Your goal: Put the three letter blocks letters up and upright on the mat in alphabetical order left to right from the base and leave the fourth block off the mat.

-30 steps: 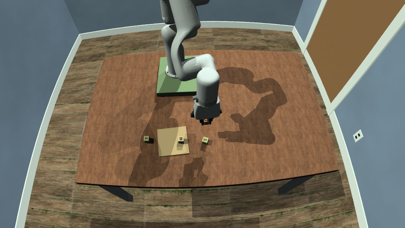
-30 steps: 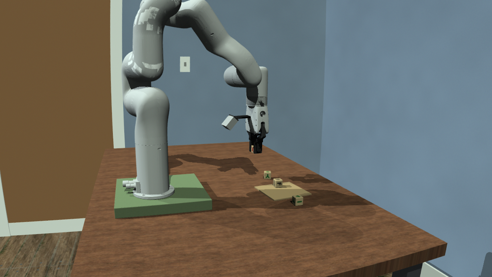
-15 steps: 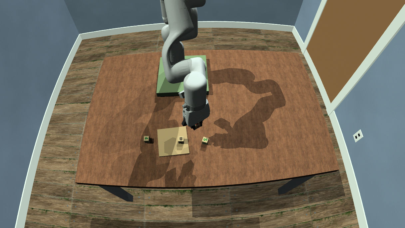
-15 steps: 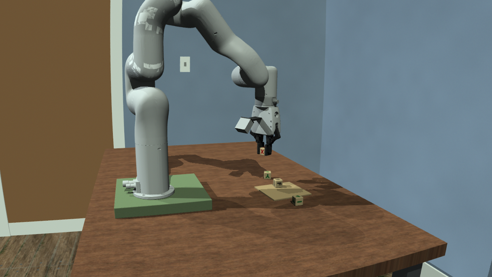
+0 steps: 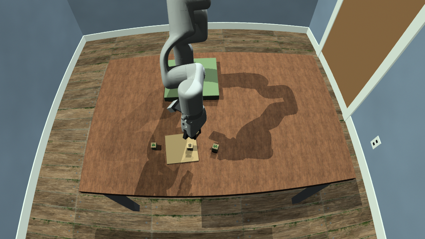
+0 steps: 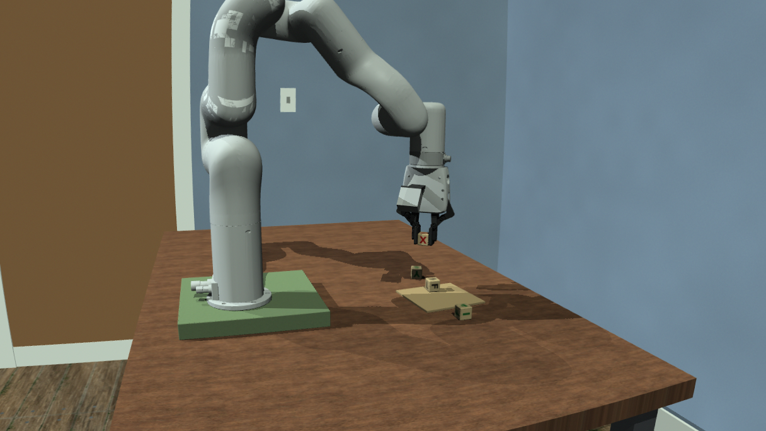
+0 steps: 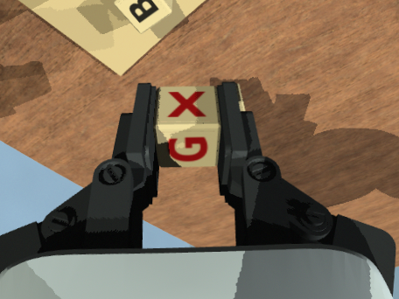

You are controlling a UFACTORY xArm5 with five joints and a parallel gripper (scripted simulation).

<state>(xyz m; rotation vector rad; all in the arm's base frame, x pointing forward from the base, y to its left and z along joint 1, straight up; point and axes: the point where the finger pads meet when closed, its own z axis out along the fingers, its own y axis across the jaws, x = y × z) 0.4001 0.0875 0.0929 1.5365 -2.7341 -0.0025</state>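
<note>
Right now my hand is 120 mm above the tan mat, 70 mm to the left of it and 20 mm short of it. From my hand the other things lie so: cream block (190 mm to the right, 110 mm below, 20 mm ahead).
</note>
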